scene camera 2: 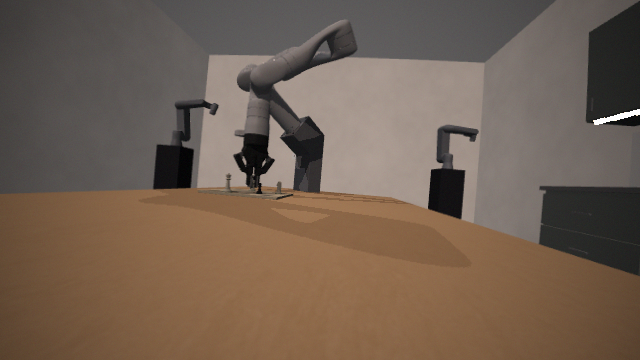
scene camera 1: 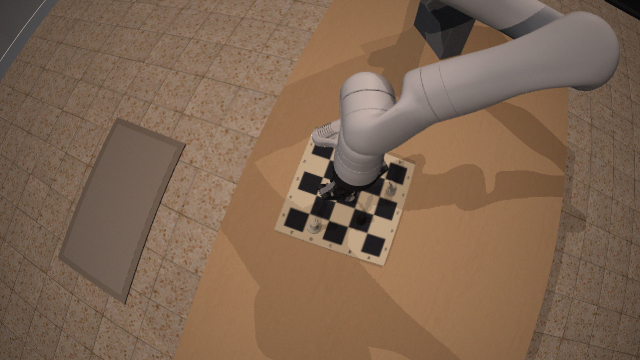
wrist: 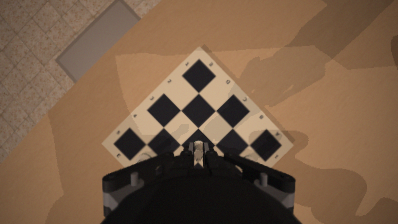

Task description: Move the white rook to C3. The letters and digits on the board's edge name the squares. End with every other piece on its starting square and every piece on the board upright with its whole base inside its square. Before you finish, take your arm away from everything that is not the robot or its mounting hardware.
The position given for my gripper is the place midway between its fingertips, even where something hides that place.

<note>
I see my gripper (scene camera 2: 252, 187) and a chessboard (wrist: 198, 101).
My gripper shows as well in scene camera 1 (scene camera 1: 349, 194) and in the wrist view (wrist: 198, 149).
</note>
